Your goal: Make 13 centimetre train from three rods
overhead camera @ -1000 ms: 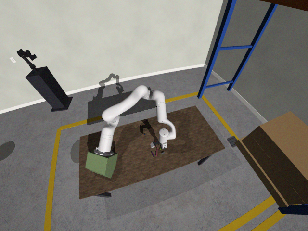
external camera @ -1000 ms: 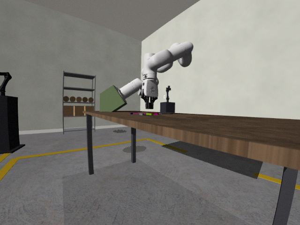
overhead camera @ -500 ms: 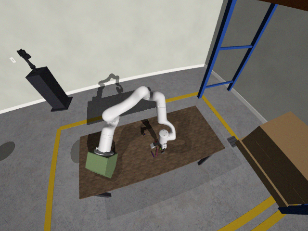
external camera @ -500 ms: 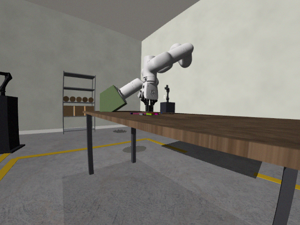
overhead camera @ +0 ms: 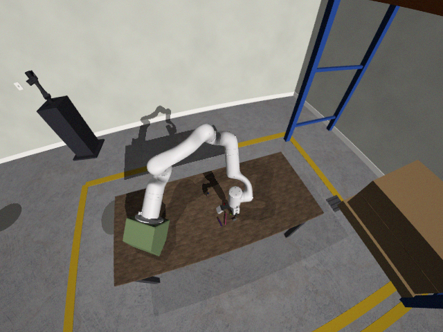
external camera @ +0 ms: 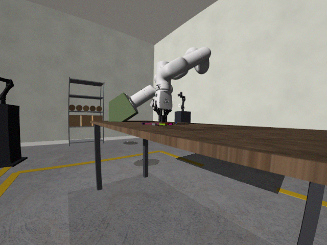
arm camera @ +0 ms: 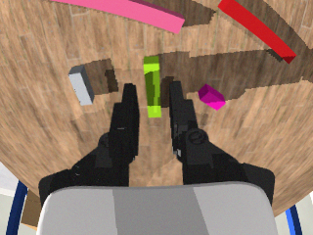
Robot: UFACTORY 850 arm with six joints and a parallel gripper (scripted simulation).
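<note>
Right now my hand is 3 cm above the lime rod. The rest, counted from my hand: magenta rod 5 cm to the left, 3 cm below; pink rod 6 cm behind, 4 cm to the right, 3 cm below; grey rod 5 cm to the right, 3 cm below, 1 cm ahead.
</note>
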